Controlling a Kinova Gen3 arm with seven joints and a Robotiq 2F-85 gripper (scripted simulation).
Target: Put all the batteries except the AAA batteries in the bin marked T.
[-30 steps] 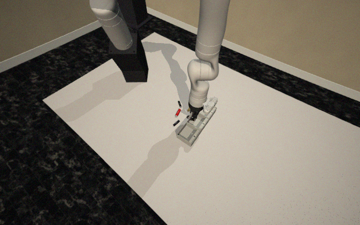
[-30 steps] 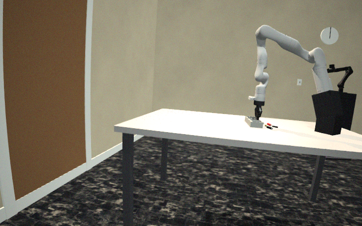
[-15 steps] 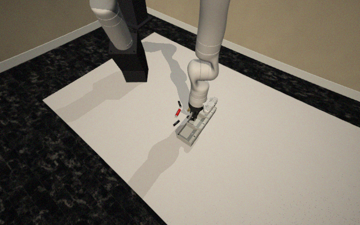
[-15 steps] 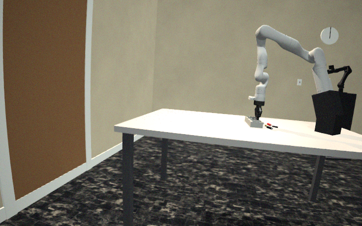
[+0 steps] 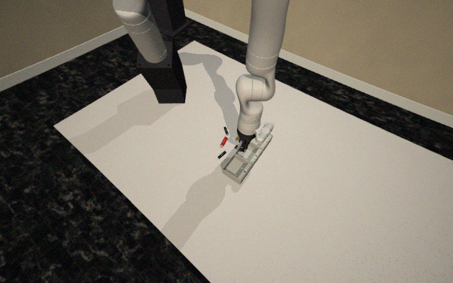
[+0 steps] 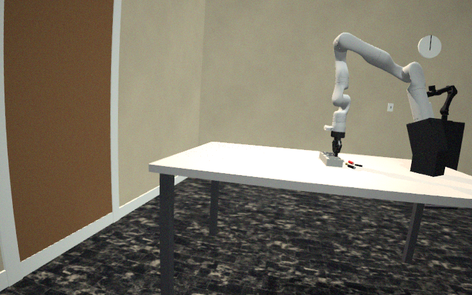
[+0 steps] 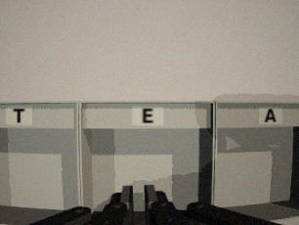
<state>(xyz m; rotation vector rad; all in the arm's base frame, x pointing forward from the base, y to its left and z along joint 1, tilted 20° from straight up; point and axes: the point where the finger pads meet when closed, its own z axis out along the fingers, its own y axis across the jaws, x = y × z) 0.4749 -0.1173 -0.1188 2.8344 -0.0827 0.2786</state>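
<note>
The tray is 3 cm ahead of my hand, 1 cm to the right of it and 2 cm below it. Also, from my hand: yellow piece: 5 cm behind, 5 cm to the left, 3 cm below; then black battery: 7 cm behind, 6 cm to the right, 3 cm below; then red battery: 9 cm behind, 3 cm below.
</note>
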